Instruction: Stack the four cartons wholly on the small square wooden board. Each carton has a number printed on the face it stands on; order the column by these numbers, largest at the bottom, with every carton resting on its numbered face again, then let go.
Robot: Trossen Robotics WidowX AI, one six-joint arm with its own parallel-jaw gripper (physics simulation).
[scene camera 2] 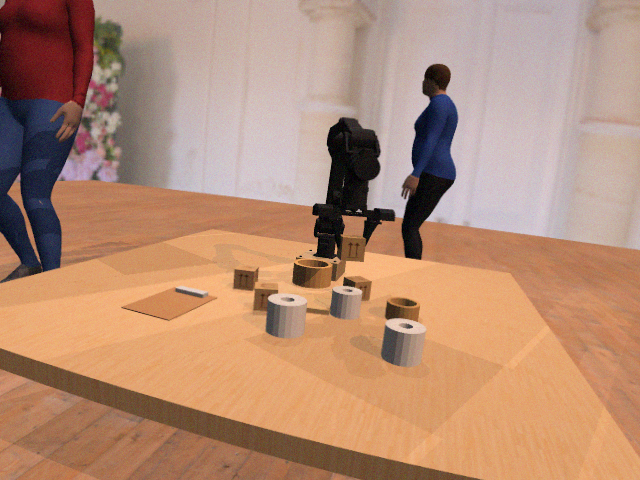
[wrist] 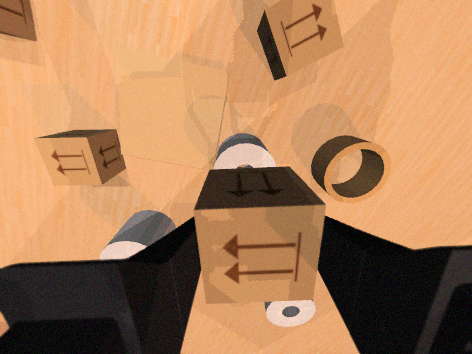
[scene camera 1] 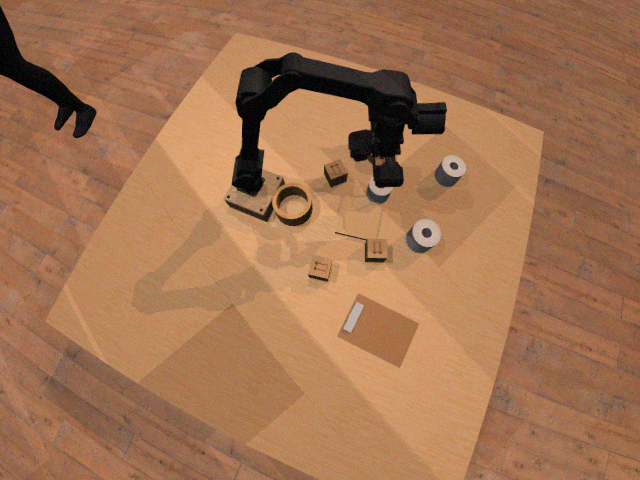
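Observation:
My gripper is shut on a brown carton, holding it upright above the table, with printed arrows facing scene camera 2. The pale square wooden board lies flat; the held carton is apart from it. One carton stands by a board corner. Another carton stands farther out. A third loose carton stands on the robot's side. Numbered faces are hidden.
White rolls stand near the board. A large ring stands by the arm's base. A smaller ring stands near two rolls. A brown clipboard lies flat.

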